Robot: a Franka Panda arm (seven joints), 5 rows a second.
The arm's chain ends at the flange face. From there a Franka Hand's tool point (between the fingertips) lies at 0.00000 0.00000 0.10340 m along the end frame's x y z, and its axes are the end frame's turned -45 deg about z.
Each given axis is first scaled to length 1.
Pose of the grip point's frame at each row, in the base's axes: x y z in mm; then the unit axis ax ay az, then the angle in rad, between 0 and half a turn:
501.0 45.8 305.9 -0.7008 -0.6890 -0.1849 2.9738
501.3 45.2 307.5 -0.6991 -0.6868 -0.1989 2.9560
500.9 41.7 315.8 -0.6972 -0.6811 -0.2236 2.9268
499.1 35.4 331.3 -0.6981 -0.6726 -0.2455 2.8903
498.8 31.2 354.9 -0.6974 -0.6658 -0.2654 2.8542
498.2 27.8 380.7 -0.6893 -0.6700 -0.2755 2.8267
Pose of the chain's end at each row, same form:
486.3 7.5 400.8 -0.9180 -0.3712 -0.1397 2.8446
485.9 3.9 401.0 -0.9168 -0.3703 -0.1495 2.8174
484.0 -4.8 406.6 -0.9152 -0.3666 -0.1672 2.7713
481.5 -16.2 419.2 -0.9155 -0.3594 -0.1811 2.7205
480.8 -25.0 439.8 -0.9149 -0.3544 -0.1932 2.6717
481.3 -31.5 463.7 -0.9109 -0.3622 -0.1976 2.6383

